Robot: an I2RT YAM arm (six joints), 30 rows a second.
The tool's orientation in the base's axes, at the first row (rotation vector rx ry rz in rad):
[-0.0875, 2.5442, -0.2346]
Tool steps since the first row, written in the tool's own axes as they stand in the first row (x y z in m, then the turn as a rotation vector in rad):
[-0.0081, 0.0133, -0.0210, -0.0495, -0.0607, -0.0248]
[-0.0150, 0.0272, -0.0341, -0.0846, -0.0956, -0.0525]
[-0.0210, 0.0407, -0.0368, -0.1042, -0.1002, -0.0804]
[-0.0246, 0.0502, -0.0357, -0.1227, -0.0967, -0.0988]
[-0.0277, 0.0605, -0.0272, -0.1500, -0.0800, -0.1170]
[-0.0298, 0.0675, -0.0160, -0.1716, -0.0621, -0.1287]
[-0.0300, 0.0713, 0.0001, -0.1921, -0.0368, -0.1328]
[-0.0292, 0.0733, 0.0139, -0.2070, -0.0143, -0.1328]
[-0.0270, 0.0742, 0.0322, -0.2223, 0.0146, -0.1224]
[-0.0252, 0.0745, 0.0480, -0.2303, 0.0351, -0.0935]
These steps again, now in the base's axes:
[-0.0051, 0.0171, 0.0191, 0.0281, -0.0503, 0.0585]
[-0.0068, 0.0335, 0.0310, 0.0423, -0.0765, 0.1068]
[-0.0035, 0.0478, 0.0339, 0.0432, -0.0747, 0.1411]
[0.0000, 0.0574, 0.0332, 0.0483, -0.0664, 0.1656]
[0.0072, 0.0666, 0.0260, 0.0607, -0.0442, 0.1922]
[0.0151, 0.0721, 0.0167, 0.0719, -0.0225, 0.2102]
[0.0242, 0.0734, 0.0029, 0.0864, 0.0053, 0.2200]
[0.0311, 0.0732, -0.0092, 0.0985, 0.0291, 0.2239]
[0.0395, 0.0712, -0.0255, 0.1167, 0.0577, 0.2183]
[0.0467, 0.0689, -0.0395, 0.1392, 0.0744, 0.1952]

